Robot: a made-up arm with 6 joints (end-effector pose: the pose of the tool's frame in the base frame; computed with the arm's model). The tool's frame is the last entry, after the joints. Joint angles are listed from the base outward.
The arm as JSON. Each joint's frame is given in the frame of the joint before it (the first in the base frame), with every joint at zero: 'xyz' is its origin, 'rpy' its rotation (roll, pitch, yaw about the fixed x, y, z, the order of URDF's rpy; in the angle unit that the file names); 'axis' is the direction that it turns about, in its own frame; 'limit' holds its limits. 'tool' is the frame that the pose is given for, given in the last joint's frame.
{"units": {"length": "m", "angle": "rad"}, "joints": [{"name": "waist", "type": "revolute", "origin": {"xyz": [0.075, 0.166, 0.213], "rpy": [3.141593, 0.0, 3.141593]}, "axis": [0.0, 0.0, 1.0], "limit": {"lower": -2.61, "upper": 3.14}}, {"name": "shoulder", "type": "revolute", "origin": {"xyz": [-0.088, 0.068, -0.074], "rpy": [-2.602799, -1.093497, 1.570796]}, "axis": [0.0, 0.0, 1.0], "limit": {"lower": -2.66, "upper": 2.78}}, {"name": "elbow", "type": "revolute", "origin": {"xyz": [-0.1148, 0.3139, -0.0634], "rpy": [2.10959, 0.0, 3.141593]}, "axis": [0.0, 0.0, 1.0], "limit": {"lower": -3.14, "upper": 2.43}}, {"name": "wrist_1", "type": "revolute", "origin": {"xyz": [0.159, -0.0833, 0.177], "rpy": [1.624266, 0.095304, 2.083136]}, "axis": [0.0, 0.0, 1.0], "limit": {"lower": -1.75, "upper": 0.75}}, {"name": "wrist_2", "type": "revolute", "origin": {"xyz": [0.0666, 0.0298, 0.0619], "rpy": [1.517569, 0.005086, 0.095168]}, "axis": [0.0, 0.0, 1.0], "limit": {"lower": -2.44, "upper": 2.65}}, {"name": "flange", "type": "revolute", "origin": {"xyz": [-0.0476, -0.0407, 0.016], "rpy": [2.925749, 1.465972, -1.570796]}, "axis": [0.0, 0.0, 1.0], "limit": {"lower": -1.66, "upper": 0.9}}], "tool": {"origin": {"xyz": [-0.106, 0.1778, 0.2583], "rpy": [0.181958, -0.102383, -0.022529]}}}
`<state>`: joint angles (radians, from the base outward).
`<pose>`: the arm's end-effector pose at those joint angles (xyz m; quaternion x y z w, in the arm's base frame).
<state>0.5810 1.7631 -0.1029 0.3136 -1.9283 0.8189</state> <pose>0.3217 -0.2647 0.7013 -0.0267 -0.1277 -0.6652 0.7352</pose>
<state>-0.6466 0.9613 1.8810 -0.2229 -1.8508 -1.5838</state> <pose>-0.3079 -0.0939 0.6902 0.9493 -0.2238 -0.1959 0.1016</pose>
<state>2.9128 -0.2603 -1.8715 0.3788 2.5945 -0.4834</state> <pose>0.6426 -0.0175 0.4004 0.6814 0.3492 -0.3667 0.5285</pose>
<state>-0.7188 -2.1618 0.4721 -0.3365 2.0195 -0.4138</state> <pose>0.1311 0.1136 -0.1727 0.6769 0.4053 -0.4946 0.3647</pose>
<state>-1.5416 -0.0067 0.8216 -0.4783 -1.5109 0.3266</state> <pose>-0.3585 0.0199 0.6817 0.4690 -0.7813 -0.3747 0.1707</pose>
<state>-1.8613 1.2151 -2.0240 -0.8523 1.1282 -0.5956</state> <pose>0.3584 -0.1093 0.7631 0.6763 0.2021 0.1593 0.6902</pose>
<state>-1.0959 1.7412 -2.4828 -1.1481 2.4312 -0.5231</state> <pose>0.3363 0.3675 0.6294 -0.1653 0.1033 -0.1821 0.9638</pose>
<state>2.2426 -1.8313 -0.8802 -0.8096 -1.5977 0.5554</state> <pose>0.4397 0.2660 0.1349 0.3501 0.3290 -0.1617 0.8620</pose>
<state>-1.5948 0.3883 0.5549 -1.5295 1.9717 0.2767</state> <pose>0.3974 -0.1213 0.5553 0.1113 0.7186 -0.6046 0.3250</pose>
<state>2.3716 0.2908 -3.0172 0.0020 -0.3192 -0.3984</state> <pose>0.6443 0.2565 0.1328 -0.7818 -0.6089 -0.0437 0.1269</pose>
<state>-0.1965 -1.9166 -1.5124 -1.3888 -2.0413 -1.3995</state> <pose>-0.1879 0.3033 0.0843 -0.1379 0.1234 0.3184 0.9297</pose>
